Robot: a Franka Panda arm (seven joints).
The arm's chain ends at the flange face. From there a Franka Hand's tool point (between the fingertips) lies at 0.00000 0.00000 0.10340 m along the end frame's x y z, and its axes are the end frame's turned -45 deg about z.
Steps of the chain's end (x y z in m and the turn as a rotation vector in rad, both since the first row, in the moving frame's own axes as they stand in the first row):
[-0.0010, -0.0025, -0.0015, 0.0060, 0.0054, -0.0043]
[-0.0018, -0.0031, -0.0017, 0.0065, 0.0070, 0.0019]
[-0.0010, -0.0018, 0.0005, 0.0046, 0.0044, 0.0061]
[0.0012, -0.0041, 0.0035, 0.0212, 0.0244, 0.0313]
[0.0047, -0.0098, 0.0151, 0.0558, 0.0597, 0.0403]
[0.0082, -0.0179, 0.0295, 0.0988, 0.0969, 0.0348]
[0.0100, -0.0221, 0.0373, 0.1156, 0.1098, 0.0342]
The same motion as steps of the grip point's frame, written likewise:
[0.0019, -0.0025, -0.0015, 0.0004, 0.0081, -0.0043]
[0.0019, -0.0034, -0.0017, -0.0004, 0.0095, 0.0019]
[0.0012, -0.0020, 0.0005, 0.0001, 0.0064, 0.0061]
[0.0071, -0.0018, 0.0034, -0.0023, 0.0322, 0.0313]
[0.0187, -0.0032, 0.0148, -0.0028, 0.0817, 0.0403]
[0.0327, -0.0067, 0.0285, 0.0013, 0.1384, 0.0348]
[0.0391, -0.0087, 0.0360, 0.0041, 0.1594, 0.0342]

